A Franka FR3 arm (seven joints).
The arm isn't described. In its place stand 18 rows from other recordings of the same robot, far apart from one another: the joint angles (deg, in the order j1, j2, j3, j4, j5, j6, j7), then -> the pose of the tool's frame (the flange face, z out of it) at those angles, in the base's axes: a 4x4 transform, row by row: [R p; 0 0 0 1], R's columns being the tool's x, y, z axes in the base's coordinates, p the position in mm.
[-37.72, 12.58, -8.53, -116.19, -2.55, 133.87, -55.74] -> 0.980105, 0.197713, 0.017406, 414.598; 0.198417, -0.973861, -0.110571, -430.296; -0.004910, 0.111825, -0.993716, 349.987; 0, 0, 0, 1
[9.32, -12.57, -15.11, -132.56, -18.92, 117.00, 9.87] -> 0.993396, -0.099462, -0.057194, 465.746; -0.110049, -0.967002, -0.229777, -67.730; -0.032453, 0.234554, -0.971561, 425.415; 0, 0, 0, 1
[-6.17, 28.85, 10.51, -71.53, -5.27, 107.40, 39.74] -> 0.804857, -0.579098, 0.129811, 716.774; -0.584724, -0.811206, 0.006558, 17.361; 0.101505, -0.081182, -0.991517, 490.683; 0, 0, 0, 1
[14.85, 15.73, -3.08, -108.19, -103.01, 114.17, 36.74] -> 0.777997, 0.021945, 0.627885, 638.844; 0.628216, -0.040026, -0.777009, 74.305; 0.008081, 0.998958, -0.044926, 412.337; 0, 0, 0, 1
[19.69, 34.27, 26.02, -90.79, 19.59, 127.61, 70.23] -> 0.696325, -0.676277, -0.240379, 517.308; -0.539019, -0.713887, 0.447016, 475.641; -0.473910, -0.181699, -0.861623, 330.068; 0, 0, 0, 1
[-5.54, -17.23, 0.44, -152.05, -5.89, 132.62, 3.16] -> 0.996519, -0.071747, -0.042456, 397.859; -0.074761, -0.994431, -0.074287, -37.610; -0.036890, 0.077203, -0.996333, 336.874; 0, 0, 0, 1
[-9.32, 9.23, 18.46, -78.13, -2.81, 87.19, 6.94] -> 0.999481, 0.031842, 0.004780, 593.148; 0.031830, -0.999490, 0.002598, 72.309; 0.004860, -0.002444, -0.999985, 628.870; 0, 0, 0, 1
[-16.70, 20.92, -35.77, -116.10, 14.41, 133.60, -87.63] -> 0.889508, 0.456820, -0.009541, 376.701; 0.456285, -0.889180, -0.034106, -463.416; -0.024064, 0.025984, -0.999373, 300.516; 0, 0, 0, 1
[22.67, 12.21, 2.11, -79.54, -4.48, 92.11, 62.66] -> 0.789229, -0.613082, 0.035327, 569.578; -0.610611, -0.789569, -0.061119, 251.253; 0.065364, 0.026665, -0.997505, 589.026; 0, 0, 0, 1
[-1.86, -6.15, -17.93, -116.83, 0.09, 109.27, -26.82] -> 0.992190, 0.123651, -0.016430, 490.470; 0.124249, -0.991342, 0.042469, -180.781; -0.011036, -0.044179, -0.998963, 485.679; 0, 0, 0, 1
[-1.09, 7.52, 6.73, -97.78, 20.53, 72.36, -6.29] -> 0.824800, 0.089693, -0.558265, 526.307; 0.297286, -0.908645, 0.293234, 94.432; -0.480964, -0.407824, -0.776115, 485.115; 0, 0, 0, 1
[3.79, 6.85, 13.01, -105.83, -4.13, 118.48, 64.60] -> 0.687787, -0.717367, 0.111056, 580.357; -0.721443, -0.692456, -0.004909, 166.491; 0.080423, -0.076745, -0.993802, 469.213; 0, 0, 0, 1
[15.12, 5.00, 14.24, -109.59, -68.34, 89.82, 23.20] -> 0.933345, 0.170921, 0.315679, 535.276; 0.355332, -0.314831, -0.880125, 182.438; -0.051046, 0.933631, -0.354579, 482.663; 0, 0, 0, 1
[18.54, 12.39, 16.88, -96.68, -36.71, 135.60, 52.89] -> 0.783633, 0.017443, 0.620979, 554.547; 0.035329, -0.999239, -0.016515, 365.398; 0.620219, 0.034880, -0.783653, 527.458; 0, 0, 0, 1
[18.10, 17.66, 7.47, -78.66, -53.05, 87.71, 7.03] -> 0.943400, 0.233417, 0.235612, 621.059; 0.329549, -0.579772, -0.745159, 184.500; -0.037332, 0.780629, -0.623879, 571.524; 0, 0, 0, 1
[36.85, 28.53, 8.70, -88.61, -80.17, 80.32, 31.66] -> 0.856909, 0.037152, 0.514127, 553.934; 0.513619, -0.145934, -0.845517, 369.626; 0.043616, 0.988596, -0.144135, 414.206; 0, 0, 0, 1
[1.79, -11.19, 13.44, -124.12, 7.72, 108.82, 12.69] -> 0.995649, -0.012837, -0.092299, 465.821; -0.007251, -0.998136, 0.060602, 141.215; -0.092904, -0.059669, -0.993885, 469.833; 0, 0, 0, 1
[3.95, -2.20, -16.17, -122.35, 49.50, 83.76, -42.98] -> 0.950165, 0.188162, -0.248558, 479.471; 0.308849, -0.459717, 0.832630, -14.575; 0.042403, -0.867903, -0.494921, 427.423; 0, 0, 0, 1
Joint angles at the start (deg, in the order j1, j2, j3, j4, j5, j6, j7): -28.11, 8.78, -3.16, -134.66, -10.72, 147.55, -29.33
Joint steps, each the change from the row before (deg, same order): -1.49, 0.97, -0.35, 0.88, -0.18, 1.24, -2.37; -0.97, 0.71, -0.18, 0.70, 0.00, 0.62, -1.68; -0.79, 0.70, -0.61, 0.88, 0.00, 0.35, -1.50; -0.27, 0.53, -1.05, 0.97, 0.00, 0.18, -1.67; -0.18, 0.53, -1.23, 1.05, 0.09, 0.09, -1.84; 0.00, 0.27, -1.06, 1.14, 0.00, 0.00, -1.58; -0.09, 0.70, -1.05, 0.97, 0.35, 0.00, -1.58; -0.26, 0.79, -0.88, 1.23, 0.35, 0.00, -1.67; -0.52, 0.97, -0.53, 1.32, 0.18, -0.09, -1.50
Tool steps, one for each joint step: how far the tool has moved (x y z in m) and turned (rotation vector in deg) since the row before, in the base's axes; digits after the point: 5 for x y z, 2 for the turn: -0.00295, -0.01727, -0.00077, -0.67, -0.61, 0.81; -0.00179, -0.01121, -0.00069, -0.36, -0.26, 0.60; -0.00294, -0.01364, 0.00020, -0.44, -0.14, 0.15; -0.00257, -0.01336, 0.00219, -0.61, -0.11, 0.39; -0.00325, -0.01429, 0.00269, -0.65, -0.04, 0.39; -0.00104, -0.01198, 0.00571, -0.83, -0.24, 0.55; -0.00304, -0.01185, 0.00047, -0.36, 0.14, 0.19; -0.00221, -0.01272, 0.00144, -0.47, 0.04, 0.29; -0.00178, -0.01217, 0.00003, -0.40, 0.22, 0.34
